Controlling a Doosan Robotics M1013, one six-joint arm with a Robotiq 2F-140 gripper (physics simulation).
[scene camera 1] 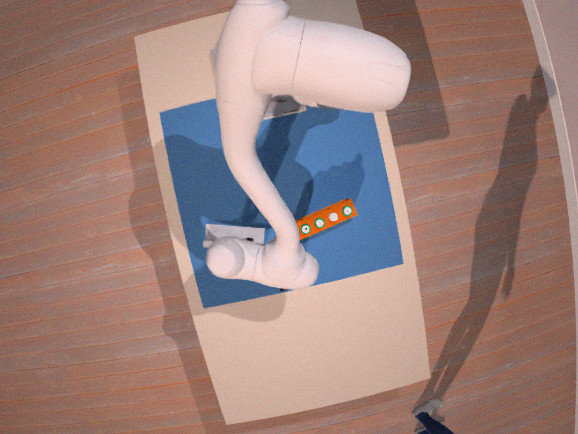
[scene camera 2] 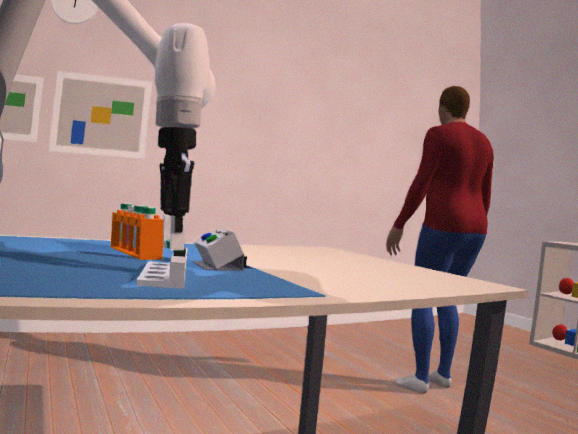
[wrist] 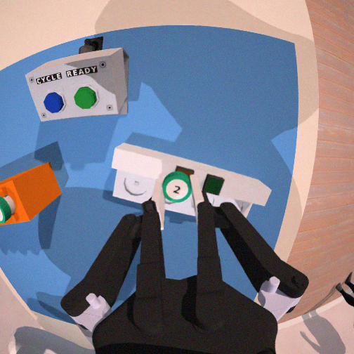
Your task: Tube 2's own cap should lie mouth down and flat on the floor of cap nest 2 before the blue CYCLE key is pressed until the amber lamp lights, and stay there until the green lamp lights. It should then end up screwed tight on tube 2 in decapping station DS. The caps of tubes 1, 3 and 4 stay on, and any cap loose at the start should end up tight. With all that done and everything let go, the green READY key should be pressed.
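Frame: origin at the arm's base, x ahead, y left, z up, level; centimetres.
Seen in the pictures: gripper, fingertip midpoint: (scene camera 2: 173,248).
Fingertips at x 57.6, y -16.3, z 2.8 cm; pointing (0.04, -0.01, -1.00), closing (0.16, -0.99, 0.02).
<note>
A point is followed by its place in that frame.
My gripper (wrist: 176,186) (scene camera 2: 176,240) {x 57.6, y -16.3, z 2.8 cm} is shut on the green-rimmed cap (wrist: 177,187) marked 2. The number faces up. In the wrist view the cap covers the place of the second nest from the left on the white nest block (wrist: 135,159) (scene camera 2: 178,274) {x 56.0, y -29.7, z 0.0 cm} (scene camera 1: 240,232) {x 54.2, y -15.8, z -1.8 cm}; its exact height there cannot be told. The amber lamp (wrist: 185,170) is partly hidden by the cap. It and the green lamp (wrist: 214,184) look dark. The blue CYCLE key (wrist: 54,102) (scene camera 2: 206,236) {x 68.0, y -2.3, z 4.2 cm} and green READY key (wrist: 85,97) (scene camera 2: 211,238) {x 67.9, y -6.8, z 4.2 cm} sit on a grey sloped box (wrist: 75,85) (scene camera 2: 223,250) {x 70.1, y -9.2, z 1.9 cm}.
An orange rack (wrist: 42,192) (scene camera 1: 327,226) {x 56.3, y 15.3, z 7.1 cm} (scene camera 2: 151,240) {x 56.4, y 4.4, z 2.1 cm} stands beside the nest block. From above it shows three green-rimmed caps and a plain white round top (scene camera 1: 333,217) {x 53.3, y 17.5, z 9.4 cm}. A grey fixture (scene camera 1: 285,106) {x 10.8, y 8.1, z -0.8 cm} is partly hidden under the arm. A person (scene camera 2: 455,175) stands beyond the table.
</note>
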